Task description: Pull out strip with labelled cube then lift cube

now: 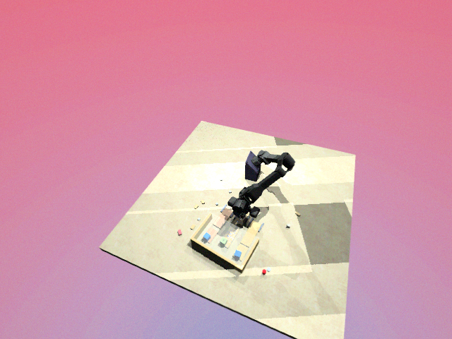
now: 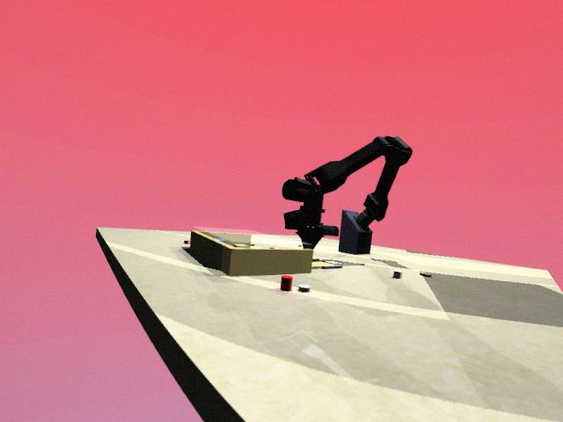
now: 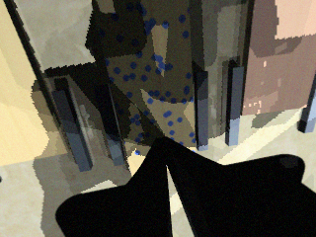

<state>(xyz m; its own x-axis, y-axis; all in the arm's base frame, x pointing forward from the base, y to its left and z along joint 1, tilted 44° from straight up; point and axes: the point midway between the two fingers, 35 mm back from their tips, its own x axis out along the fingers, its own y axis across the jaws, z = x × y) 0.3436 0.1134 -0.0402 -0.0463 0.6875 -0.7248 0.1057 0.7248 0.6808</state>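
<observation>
Now: the labelled cube 210 mm ahead of my gripper tip, 30 mm to the right of it and 20 mm above it. From my gripper tip the other things lie so: pink piece: 290 mm to the right, 260 mm ahead.
</observation>
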